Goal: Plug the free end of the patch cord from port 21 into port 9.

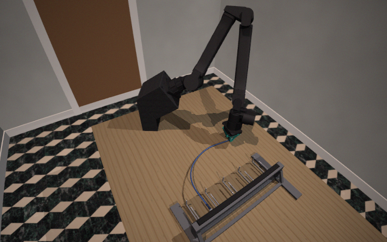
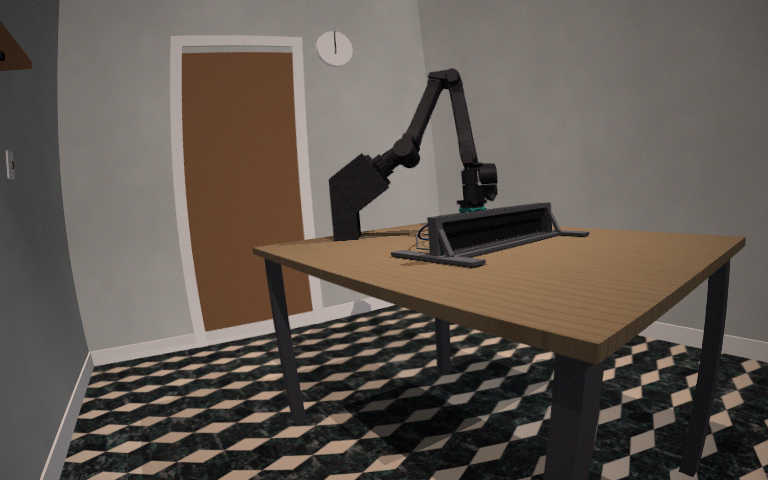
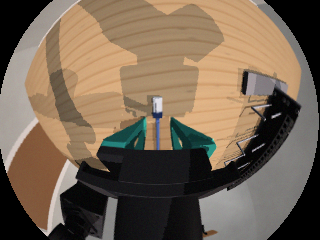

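Now: hand 2 cm to the right of the plug and 2 cm above it.
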